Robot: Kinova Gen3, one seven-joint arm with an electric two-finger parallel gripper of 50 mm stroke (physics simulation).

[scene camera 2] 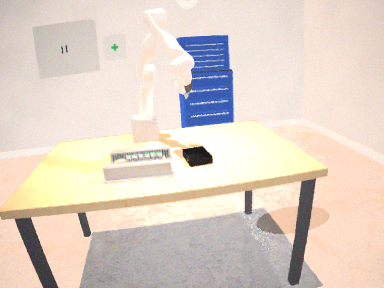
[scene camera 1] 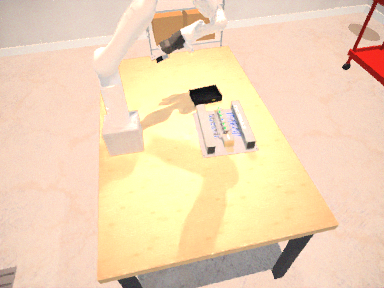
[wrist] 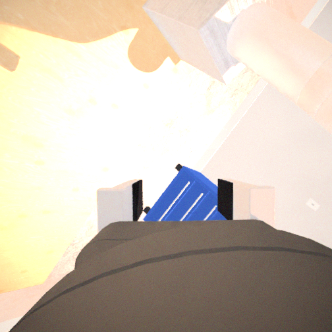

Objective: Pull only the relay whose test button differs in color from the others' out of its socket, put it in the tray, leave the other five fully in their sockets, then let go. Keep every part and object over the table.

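Frame: origin at the arm's base, x left, y back, z up, level; millimetres.
Where they show: gripper, fingertip midpoint: (scene camera 1: 153, 59); arm's base at its link origin: (scene camera 2: 145, 117) (scene camera 1: 120, 121).
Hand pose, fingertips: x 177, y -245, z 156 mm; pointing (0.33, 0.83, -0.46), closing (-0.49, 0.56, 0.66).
Each offset is from my fingertips to the centre of the thing. "*": to the spot under its first point. Level surfaces: height alone.
The relays (scene camera 1: 222, 120) (scene camera 2: 145, 156) stand in a row between two grey ducts on a plate, with green spots along them. They are too small to tell which test button differs in color. The black tray {* dy -269, dx -25, dz -287 mm} (scene camera 1: 205, 95) (scene camera 2: 197, 156) lies on the table beside one end of the plate. My gripper (scene camera 1: 175, 54) (scene camera 2: 187, 95) (wrist: 179, 195) is open and empty, high above the far part of the table in scene camera 1, away from relays and tray. Neither relays nor tray show in the wrist view.
The grey ducts {dy -136, dx -296, dz -258 mm} (scene camera 1: 207, 131) {dy -317, dx -346, dz -258 mm} (scene camera 1: 243, 125) rise along both sides of the relay row. A beige block {dy -198, dx -424, dz -262 mm} (scene camera 1: 228, 140) sits at the row's near end. The arm's base stands on the table {dz -291 mm} (scene camera 1: 165, 210) (scene camera 2: 260, 150). A blue cabinet (scene camera 2: 207, 95) (wrist: 185, 200) stands beyond the table.
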